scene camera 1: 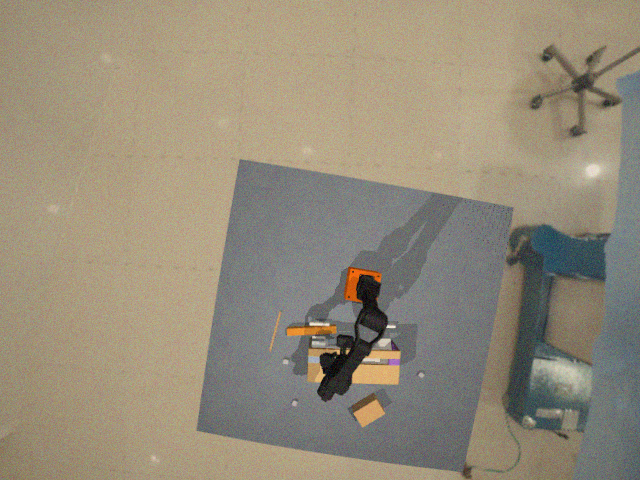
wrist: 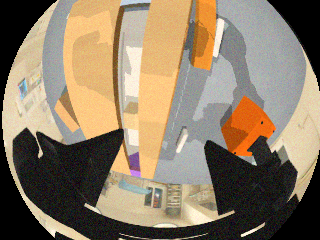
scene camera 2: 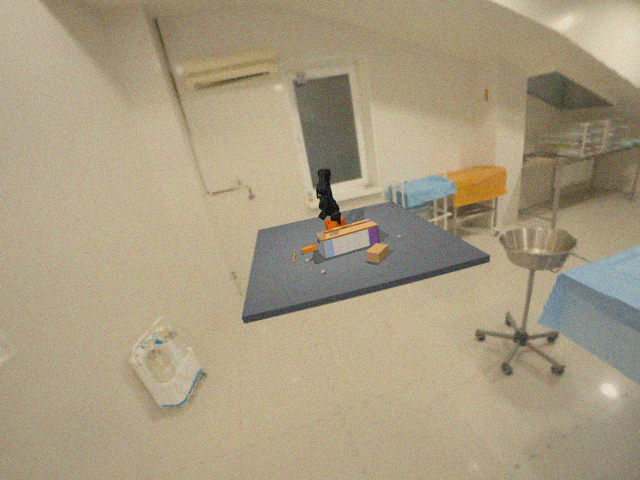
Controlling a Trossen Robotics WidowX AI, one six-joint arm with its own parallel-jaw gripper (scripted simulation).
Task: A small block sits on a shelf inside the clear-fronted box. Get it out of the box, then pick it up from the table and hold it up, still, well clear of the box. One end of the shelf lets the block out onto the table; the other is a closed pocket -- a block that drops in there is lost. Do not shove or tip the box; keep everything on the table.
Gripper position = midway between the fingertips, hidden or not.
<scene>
In view: my gripper (wrist: 166, 139) and a box (scene camera 1: 381, 366).
The box also shows in the wrist view (wrist: 109, 60) and in scene camera 2 (scene camera 2: 339, 240).
</scene>
